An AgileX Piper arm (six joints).
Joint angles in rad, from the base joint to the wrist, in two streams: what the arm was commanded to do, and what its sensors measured. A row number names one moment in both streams.
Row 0, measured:
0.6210 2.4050 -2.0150 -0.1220 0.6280 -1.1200
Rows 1 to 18, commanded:
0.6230 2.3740 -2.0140 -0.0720 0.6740 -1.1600
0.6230 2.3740 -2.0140 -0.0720 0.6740 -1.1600
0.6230 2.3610 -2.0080 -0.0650 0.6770 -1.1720
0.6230 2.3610 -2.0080 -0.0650 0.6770 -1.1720
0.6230 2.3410 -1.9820 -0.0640 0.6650 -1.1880
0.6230 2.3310 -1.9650 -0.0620 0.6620 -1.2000
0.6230 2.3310 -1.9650 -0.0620 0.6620 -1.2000
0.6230 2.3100 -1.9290 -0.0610 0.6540 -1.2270
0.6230 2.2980 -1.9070 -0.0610 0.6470 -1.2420
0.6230 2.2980 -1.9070 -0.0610 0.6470 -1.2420
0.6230 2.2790 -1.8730 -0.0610 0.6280 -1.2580
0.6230 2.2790 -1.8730 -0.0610 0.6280 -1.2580
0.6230 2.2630 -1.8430 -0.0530 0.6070 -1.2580
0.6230 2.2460 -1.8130 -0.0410 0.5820 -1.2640
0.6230 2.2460 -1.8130 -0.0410 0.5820 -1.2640
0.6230 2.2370 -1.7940 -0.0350 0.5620 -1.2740
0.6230 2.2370 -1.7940 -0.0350 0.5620 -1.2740
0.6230 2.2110 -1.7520 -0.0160 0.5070 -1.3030
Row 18, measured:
0.6210 2.2620 -1.7990 -0.0410 0.5880 -1.2650
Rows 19 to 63, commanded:
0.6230 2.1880 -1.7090 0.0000 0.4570 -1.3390
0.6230 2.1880 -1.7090 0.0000 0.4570 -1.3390
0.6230 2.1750 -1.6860 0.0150 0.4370 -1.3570
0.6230 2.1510 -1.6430 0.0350 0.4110 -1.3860
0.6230 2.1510 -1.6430 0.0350 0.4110 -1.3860
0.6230 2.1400 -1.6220 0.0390 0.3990 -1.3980
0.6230 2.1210 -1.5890 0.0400 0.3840 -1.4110
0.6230 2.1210 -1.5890 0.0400 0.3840 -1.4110
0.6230 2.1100 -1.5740 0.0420 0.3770 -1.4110
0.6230 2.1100 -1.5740 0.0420 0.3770 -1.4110
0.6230 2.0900 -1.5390 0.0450 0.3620 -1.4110
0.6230 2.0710 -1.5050 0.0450 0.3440 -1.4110
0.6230 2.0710 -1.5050 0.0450 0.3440 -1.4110
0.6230 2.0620 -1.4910 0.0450 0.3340 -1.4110
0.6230 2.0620 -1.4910 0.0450 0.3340 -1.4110
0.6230 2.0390 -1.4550 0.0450 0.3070 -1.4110
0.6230 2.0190 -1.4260 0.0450 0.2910 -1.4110
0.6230 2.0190 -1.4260 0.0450 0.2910 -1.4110
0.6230 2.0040 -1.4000 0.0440 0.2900 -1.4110
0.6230 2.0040 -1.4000 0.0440 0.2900 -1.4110
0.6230 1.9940 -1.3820 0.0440 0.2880 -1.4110
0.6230 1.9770 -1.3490 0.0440 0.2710 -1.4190
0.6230 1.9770 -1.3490 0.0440 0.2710 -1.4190
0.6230 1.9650 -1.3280 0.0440 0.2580 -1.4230
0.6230 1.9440 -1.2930 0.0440 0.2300 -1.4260
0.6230 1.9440 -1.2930 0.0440 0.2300 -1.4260
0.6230 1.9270 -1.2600 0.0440 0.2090 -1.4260
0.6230 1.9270 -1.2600 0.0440 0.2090 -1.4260
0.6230 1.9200 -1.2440 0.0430 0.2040 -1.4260
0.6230 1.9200 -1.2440 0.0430 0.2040 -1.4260
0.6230 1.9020 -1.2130 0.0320 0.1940 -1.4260
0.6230 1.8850 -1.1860 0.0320 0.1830 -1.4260
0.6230 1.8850 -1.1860 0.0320 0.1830 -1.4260
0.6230 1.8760 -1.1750 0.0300 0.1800 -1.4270
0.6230 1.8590 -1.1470 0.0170 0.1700 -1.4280
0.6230 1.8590 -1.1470 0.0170 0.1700 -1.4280
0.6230 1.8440 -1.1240 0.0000 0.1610 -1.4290
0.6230 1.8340 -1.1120 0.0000 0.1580 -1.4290
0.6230 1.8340 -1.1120 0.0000 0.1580 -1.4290
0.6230 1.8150 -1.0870 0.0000 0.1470 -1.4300
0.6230 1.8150 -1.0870 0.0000 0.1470 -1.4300
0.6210 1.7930 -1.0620 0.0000 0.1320 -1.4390
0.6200 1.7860 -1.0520 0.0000 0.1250 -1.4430
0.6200 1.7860 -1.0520 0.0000 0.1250 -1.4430
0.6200 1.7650 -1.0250 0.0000 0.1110 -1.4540
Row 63, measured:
0.6320 1.8160 -1.0430 0.0000 0.2000 -1.4590
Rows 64 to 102, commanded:
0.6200 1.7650 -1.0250 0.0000 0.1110 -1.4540
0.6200 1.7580 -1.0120 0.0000 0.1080 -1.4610
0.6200 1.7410 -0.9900 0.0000 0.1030 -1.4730
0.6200 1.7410 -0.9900 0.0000 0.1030 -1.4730
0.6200 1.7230 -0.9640 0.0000 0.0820 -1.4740
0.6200 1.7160 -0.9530 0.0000 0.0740 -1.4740
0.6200 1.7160 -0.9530 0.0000 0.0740 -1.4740
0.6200 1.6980 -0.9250 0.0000 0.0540 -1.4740
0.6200 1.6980 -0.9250 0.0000 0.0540 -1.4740
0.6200 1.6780 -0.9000 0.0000 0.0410 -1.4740
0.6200 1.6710 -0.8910 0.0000 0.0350 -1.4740
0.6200 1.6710 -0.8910 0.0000 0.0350 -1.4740
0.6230 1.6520 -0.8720 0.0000 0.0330 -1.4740
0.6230 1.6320 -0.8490 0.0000 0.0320 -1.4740
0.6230 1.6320 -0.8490 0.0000 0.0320 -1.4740
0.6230 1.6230 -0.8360 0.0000 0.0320 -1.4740
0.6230 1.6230 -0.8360 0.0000 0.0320 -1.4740
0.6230 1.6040 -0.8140 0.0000 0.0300 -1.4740
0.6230 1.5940 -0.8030 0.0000 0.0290 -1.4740
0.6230 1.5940 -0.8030 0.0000 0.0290 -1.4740
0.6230 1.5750 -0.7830 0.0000 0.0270 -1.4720
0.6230 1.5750 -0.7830 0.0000 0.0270 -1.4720
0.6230 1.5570 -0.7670 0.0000 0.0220 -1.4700
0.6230 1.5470 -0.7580 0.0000 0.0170 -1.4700
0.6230 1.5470 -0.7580 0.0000 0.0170 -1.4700
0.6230 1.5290 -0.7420 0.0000 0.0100 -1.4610
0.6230 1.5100 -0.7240 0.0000 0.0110 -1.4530
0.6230 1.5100 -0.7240 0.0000 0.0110 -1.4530
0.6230 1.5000 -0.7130 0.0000 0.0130 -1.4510
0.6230 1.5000 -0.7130 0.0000 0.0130 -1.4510
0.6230 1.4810 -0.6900 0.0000 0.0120 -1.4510
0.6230 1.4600 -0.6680 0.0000 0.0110 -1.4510
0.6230 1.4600 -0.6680 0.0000 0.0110 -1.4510
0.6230 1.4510 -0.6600 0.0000 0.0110 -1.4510
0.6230 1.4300 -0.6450 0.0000 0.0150 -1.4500
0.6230 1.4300 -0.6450 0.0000 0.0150 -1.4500
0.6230 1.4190 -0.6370 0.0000 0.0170 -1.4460
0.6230 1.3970 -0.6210 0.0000 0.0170 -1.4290
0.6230 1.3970 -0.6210 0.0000 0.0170 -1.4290
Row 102, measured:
0.6280 1.4450 -0.6300 0.0000 0.0920 -1.4550
